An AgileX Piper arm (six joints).
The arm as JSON. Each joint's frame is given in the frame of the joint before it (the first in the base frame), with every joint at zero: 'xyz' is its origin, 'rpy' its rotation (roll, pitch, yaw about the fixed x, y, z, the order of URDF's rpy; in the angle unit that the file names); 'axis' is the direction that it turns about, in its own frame. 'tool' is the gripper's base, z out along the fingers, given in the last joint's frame.
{
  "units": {
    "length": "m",
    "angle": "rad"
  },
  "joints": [
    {
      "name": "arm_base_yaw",
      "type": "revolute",
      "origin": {
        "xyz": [
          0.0,
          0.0,
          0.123
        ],
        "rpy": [
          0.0,
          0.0,
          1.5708
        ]
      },
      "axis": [
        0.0,
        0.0,
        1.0
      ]
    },
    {
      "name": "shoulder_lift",
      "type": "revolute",
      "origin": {
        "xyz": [
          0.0,
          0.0,
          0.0
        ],
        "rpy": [
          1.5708,
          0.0,
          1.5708
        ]
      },
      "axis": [
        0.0,
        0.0,
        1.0
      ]
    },
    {
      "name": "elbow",
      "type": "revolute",
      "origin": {
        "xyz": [
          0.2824,
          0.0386,
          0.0
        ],
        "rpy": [
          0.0,
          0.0,
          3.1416
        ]
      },
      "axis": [
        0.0,
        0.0,
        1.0
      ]
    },
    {
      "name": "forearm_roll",
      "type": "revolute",
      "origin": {
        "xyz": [
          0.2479,
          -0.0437,
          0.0
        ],
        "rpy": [
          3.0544,
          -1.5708,
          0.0
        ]
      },
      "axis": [
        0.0,
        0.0,
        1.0
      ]
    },
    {
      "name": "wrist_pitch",
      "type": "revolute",
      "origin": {
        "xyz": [
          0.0,
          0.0,
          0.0
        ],
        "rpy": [
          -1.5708,
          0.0,
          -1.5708
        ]
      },
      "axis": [
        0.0,
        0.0,
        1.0
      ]
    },
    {
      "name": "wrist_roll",
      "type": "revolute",
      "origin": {
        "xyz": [
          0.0,
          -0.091,
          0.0
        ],
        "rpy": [
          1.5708,
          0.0,
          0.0
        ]
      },
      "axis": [
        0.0,
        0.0,
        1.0
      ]
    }
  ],
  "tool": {
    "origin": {
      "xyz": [
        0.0,
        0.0,
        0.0
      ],
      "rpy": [
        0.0,
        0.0,
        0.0
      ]
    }
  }
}
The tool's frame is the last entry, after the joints.
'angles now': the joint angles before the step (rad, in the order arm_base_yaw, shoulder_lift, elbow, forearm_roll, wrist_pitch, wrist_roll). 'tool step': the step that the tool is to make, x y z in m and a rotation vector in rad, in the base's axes. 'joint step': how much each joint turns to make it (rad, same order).
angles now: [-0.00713 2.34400 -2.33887 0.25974 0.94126 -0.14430]
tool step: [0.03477 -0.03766 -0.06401 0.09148 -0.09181 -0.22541]
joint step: [-0.05762 0.14732 -0.00230 -0.00698 -0.26868 0.14432]
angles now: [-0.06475 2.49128 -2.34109 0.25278 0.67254 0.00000]
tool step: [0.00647 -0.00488 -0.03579 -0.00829 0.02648 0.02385]
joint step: [-0.01070 0.06728 -0.00005 0.04282 -0.03081 -0.07100]
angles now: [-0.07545 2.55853 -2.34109 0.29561 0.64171 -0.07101]
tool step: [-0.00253 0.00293 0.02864 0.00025 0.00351 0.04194]
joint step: [0.00001 -0.01284 -0.08882 0.00734 0.11283 -0.01392]
